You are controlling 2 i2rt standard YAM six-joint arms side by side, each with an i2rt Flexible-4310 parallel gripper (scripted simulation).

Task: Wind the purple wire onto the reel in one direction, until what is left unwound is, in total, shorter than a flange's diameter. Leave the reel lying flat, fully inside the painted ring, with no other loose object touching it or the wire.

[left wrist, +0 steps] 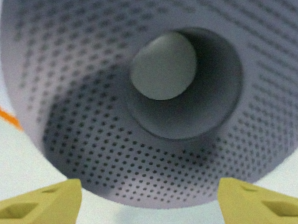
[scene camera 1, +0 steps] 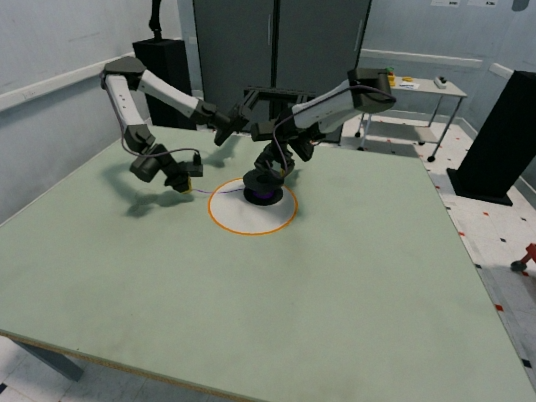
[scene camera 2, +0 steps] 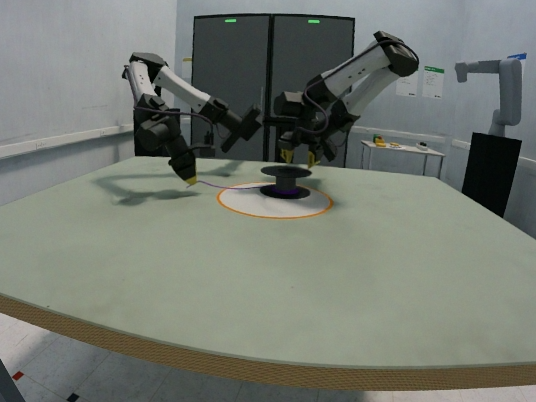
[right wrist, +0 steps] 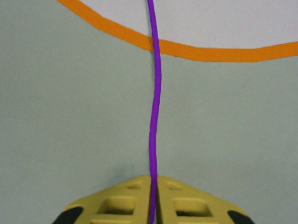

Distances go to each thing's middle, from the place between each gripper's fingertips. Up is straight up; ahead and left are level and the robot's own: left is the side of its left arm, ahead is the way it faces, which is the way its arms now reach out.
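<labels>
From my left hand, the black reel (scene camera 1: 263, 183) is 3 cm to the right of it, 4 cm ahead of it and 5 cm below it.
As for my right hand (scene camera 2: 194, 184), the black reel is 24 cm to the left of that hand and 12 cm behind it, and it's 1 cm below it.
</labels>
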